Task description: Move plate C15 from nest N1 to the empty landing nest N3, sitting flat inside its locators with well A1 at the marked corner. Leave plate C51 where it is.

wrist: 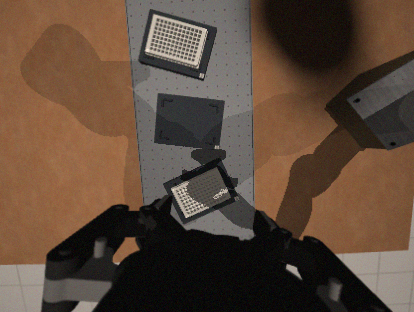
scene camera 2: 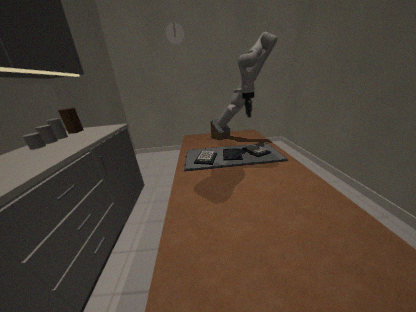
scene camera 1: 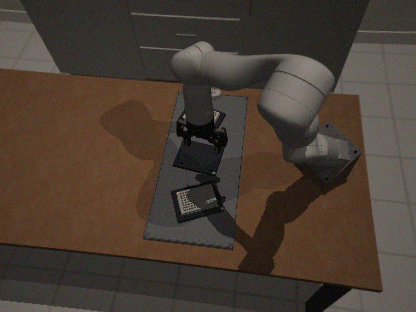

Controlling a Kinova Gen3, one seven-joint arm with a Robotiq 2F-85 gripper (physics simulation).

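One white well plate (scene camera 1: 197, 199) (scene camera 2: 259, 151) (wrist: 195, 197) sits in a turned dark nest, partly in shadow. The other white plate (scene camera 1: 217, 116) (scene camera 2: 206, 156) (wrist: 176, 40) sits in the nest at the opposite end, partly hidden by the arm in scene camera 1. Labels are unreadable, so I cannot tell which plate is C15 or C51. The empty dark landing nest (scene camera 1: 198, 157) (scene camera 2: 232, 154) (wrist: 189, 120) lies between them, with corner locators and a small pale mark by one corner in the wrist view. My gripper (scene camera 1: 203, 145) (scene camera 2: 249, 116) (wrist: 212, 211) is open and empty, high above the mat.
The nests stand on a grey mat (scene camera 1: 165, 220) (scene camera 2: 192, 165) (wrist: 235, 75) on the brown table (scene camera 1: 75, 175) (scene camera 2: 240, 240) (wrist: 285, 65). The arm's base (scene camera 1: 327, 155) (scene camera 2: 220, 131) (wrist: 385, 110) stands beside the mat. A small white object (scene camera 1: 215, 92) shows near the mat's far end.
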